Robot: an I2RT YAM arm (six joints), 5 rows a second.
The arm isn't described. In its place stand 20 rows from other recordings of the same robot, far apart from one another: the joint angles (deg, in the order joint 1, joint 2, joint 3, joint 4, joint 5, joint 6), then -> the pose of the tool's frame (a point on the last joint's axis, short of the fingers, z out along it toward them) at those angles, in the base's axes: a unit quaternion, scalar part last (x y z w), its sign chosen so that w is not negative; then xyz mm.
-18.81, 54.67, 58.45, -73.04, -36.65, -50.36 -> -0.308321 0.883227 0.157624 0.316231 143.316 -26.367 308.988
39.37, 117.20, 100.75, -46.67, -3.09, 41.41 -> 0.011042 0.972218 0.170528 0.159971 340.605 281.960 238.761
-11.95, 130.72, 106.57, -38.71, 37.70, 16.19 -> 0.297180 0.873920 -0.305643 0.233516 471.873 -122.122 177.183
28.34, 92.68, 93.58, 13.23, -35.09, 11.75 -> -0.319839 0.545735 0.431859 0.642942 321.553 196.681 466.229
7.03, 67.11, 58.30, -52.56, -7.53, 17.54 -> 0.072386 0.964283 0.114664 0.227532 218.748 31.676 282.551
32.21, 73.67, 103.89, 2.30, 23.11, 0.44 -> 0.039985 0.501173 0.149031 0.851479 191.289 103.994 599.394
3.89, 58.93, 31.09, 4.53, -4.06, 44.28 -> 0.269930 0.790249 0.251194 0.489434 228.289 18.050 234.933
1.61, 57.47, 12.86, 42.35, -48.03, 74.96 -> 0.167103 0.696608 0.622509 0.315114 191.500 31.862 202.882
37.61, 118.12, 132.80, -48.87, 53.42, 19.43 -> 0.082998 0.812745 -0.149398 0.556990 369.955 248.920 412.963
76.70, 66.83, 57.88, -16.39, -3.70, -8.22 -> -0.582866 0.611404 0.323302 0.426529 59.064 259.846 330.486
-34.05, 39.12, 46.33, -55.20, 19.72, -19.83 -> 0.174752 0.905090 -0.302514 0.242404 94.910 -78.636 290.462
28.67, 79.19, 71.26, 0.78, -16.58, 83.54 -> 0.257196 0.702493 0.603753 0.275383 283.525 166.611 384.984
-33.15, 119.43, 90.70, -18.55, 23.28, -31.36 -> 0.087726 0.910898 -0.349292 0.201404 382.282 -266.487 199.890
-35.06, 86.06, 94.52, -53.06, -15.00, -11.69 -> 0.135917 0.905892 -0.041265 0.398978 261.123 -171.992 396.164
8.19, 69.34, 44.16, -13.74, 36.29, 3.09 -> 0.095987 0.862540 -0.239367 0.435333 254.411 15.328 246.068
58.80, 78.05, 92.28, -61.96, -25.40, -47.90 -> -0.777339 0.479553 0.237539 0.330679 121.353 229.856 411.608
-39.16, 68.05, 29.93, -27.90, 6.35, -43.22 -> -0.023098 0.976477 -0.177370 0.120412 149.146 -126.545 154.387
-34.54, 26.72, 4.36, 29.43, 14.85, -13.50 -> 0.215094 0.627893 -0.380634 0.643897 111.122 -87.562 207.832
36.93, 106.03, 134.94, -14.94, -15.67, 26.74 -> -0.161159 0.598170 0.483018 0.618801 300.729 238.070 564.339
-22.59, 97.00, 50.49, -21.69, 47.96, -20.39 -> 0.094062 0.895563 -0.434635 0.014563 267.430 -139.902 148.239
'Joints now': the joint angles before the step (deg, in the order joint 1, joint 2, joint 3, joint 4, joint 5, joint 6). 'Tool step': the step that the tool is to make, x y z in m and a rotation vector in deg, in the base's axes. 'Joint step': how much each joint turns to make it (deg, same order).
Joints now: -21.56, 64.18, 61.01, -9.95, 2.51, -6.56
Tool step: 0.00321, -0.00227, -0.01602, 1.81, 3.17, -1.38
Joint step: -0.05, 0.92, -1.63, -1.11, 1.15, 0.84
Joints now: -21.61, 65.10, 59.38, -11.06, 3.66, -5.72
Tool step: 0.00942, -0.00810, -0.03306, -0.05, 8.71, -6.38
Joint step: 0.08, 3.63, -2.21, -2.16, 7.18, -0.75
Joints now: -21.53, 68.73, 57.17, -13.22, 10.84, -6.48
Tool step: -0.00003, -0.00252, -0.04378, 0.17, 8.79, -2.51
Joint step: -0.03, 2.21, -5.61, -0.08, 3.65, -1.54
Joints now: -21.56, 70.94, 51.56, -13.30, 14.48, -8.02
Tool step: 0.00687, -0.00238, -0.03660, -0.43, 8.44, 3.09
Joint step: 0.01, 4.49, -3.01, 0.99, -0.44, -4.79
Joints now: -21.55, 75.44, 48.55, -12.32, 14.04, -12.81
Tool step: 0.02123, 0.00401, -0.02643, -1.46, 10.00, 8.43
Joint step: 2.03, 7.42, 1.98, -1.55, -1.40, -8.14
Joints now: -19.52, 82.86, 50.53, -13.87, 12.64, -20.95
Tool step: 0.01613, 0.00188, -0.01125, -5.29, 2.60, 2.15
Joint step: 1.72, 4.24, 0.88, 3.73, 3.91, -4.51
